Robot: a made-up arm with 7 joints.
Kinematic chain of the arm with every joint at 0, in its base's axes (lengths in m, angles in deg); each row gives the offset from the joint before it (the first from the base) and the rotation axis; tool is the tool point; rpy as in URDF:
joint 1: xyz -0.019 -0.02 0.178 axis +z
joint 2: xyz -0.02 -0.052 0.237 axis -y
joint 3: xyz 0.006 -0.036 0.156 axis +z
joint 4: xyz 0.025 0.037 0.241 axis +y
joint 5: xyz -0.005 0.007 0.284 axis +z
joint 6: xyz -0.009 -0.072 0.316 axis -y
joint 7: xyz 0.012 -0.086 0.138 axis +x
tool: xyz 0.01 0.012 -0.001 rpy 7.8 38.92 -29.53
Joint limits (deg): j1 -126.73..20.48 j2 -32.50..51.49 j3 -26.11..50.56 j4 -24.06..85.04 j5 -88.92..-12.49 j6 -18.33..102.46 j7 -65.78..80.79
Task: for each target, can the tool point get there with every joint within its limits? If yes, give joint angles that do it. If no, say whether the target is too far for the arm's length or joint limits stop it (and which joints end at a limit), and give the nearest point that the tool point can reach.
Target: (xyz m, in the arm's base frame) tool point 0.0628 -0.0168 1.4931
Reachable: yes | joints -94.82 1.63 17.04 19.61 -79.30 73.73 13.86
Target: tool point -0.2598 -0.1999 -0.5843
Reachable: no: joint limits stop it (at a limit: joint 1, joint 2, joint 4, joint 5, joint 6) | nearest point -0.6064 -0.6642 0.3726 | short by 1.119 m
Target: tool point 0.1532 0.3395 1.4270
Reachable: yes | joints -108.43 4.50 -20.33 -14.39 -48.49 49.81 32.08
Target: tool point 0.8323 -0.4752 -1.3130
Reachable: no: too far | nearest point 0.7532 -0.4329 0.3713 | short by 1.687 m
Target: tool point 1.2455 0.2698 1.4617
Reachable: no: too far | nearest point 0.8297 0.1487 1.1666 | short by 0.524 m
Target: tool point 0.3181 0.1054 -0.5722
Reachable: no: joint limits stop it (at a limit: joint 1, joint 2, joint 4, joint 5, joint 6) | nearest point 0.7944 0.2742 0.3743 | short by 1.073 m
